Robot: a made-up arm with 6 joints.
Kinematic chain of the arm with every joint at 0, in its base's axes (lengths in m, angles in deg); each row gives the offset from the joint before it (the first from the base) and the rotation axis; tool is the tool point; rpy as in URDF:
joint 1: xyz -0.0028 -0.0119 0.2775 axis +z
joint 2: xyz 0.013 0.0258 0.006 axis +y
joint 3: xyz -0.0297 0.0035 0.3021 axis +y
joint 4: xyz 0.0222 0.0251 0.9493 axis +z
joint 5: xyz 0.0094 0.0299 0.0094 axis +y
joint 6: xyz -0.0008 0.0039 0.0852 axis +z
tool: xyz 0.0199 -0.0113 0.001 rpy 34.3 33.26 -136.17
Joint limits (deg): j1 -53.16..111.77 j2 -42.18..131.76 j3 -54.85..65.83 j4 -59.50..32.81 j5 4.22..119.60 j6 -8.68..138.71
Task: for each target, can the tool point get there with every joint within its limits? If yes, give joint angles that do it. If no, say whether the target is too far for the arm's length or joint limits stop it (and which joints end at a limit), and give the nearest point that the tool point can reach.
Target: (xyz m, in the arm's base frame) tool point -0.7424 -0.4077 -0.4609
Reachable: no: joint limits stop it (at a limit: joint 2, joint 3) | nearest point -0.1595 -0.0958 -0.7591 | short by 0.725 m
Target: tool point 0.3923 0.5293 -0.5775
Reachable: yes | joints 47.48 95.70 54.69 -17.65 105.14 72.44
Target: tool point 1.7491 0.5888 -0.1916
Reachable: no: too far | nearest point 1.2496 0.4175 -0.0552 | short by 0.545 m
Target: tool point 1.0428 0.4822 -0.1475
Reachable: yes | joints 19.64 96.48 14.40 19.24 93.60 20.58
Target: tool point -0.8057 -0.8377 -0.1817
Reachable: no: joint limits stop it (at a limit: joint 2, joint 3, joint 4, joint 5, joint 6) | nearest point -0.8766 -0.9106 0.3580 | short by 0.549 m
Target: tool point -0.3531 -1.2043 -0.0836
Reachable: no: joint limits stop it (at a limit: joint 2, joint 3, joint 4, joint 5, joint 6) | nearest point -0.3561 -1.2146 0.3580 | short by 0.442 m
